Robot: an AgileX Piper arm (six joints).
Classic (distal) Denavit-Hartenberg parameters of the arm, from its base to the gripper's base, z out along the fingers. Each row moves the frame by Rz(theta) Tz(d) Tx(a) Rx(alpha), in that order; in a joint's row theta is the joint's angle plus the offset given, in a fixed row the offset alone. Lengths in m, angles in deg.
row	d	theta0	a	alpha
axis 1	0.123	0	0	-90
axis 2	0	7.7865	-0.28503	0
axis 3	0	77.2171	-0.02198	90
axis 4	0.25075	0	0	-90
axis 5	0	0	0	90
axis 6	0.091	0	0	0
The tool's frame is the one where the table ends.
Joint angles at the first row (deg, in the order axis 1, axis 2, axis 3, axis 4, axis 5, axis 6):
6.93 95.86 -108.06 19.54 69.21 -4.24
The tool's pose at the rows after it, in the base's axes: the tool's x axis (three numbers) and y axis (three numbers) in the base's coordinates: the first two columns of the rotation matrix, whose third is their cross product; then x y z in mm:
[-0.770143, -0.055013, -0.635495, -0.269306, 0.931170, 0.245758, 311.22, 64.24, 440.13]
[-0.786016, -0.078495, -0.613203, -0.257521, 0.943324, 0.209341, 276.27, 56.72, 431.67]
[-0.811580, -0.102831, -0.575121, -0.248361, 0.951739, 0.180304, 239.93, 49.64, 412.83]
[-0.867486, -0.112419, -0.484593, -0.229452, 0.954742, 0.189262, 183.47, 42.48, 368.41]
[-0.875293, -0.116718, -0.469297, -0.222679, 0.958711, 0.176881, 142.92, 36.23, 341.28]
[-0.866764, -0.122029, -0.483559, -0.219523, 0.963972, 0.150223, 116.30, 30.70, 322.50]
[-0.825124, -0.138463, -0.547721, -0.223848, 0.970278, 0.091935, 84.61, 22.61, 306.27]
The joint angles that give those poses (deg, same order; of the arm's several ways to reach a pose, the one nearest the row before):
6.93 88.18 -101.64 17.93 69.27 -4.24
6.93 80.79 -92.47 15.64 69.33 -4.64
6.93 73.11 -81.88 13.81 69.27 -5.21
6.93 61.48 -64.46 13.58 69.61 -5.22
6.93 52.31 -53.74 12.72 69.04 -5.21
6.94 45.43 -46.81 11.23 68.01 -5.21
6.93 35.87 -40.17 8.42 66.58 -5.56

